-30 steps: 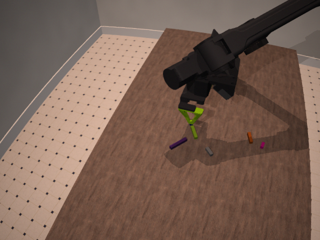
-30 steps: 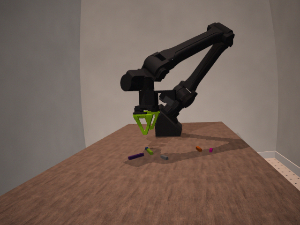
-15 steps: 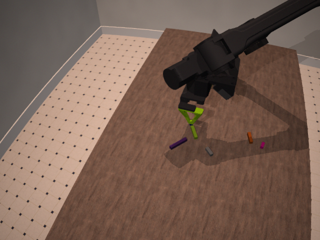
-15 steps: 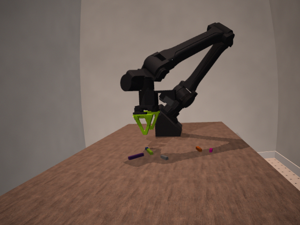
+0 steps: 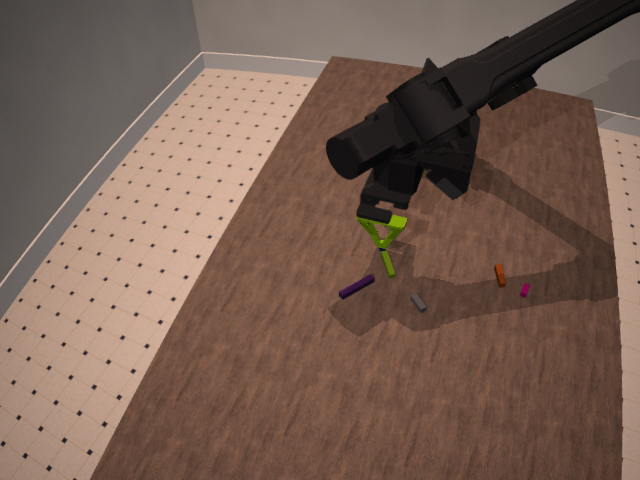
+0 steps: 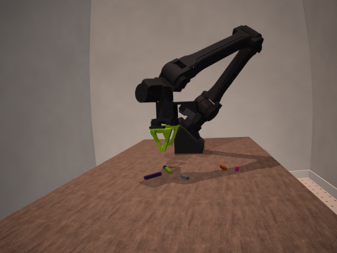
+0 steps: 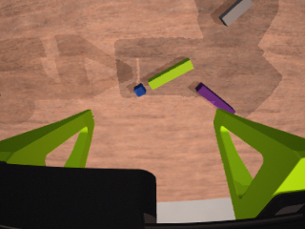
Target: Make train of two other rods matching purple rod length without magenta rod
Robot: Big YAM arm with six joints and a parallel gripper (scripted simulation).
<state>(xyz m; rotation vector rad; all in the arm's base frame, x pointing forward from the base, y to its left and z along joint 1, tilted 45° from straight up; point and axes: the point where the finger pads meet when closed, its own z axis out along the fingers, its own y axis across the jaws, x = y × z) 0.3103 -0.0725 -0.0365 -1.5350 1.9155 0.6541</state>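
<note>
The lime rod lies 2 cm ahead of my hand and 8 cm below it. Also, from my hand: grey rod 9 cm ahead, 6 cm to the left, 8 cm below; then blue rod 2 cm behind, 1 cm to the right, 8 cm below; then purple rod 7 cm ahead, 4 cm to the right, 8 cm below.
</note>
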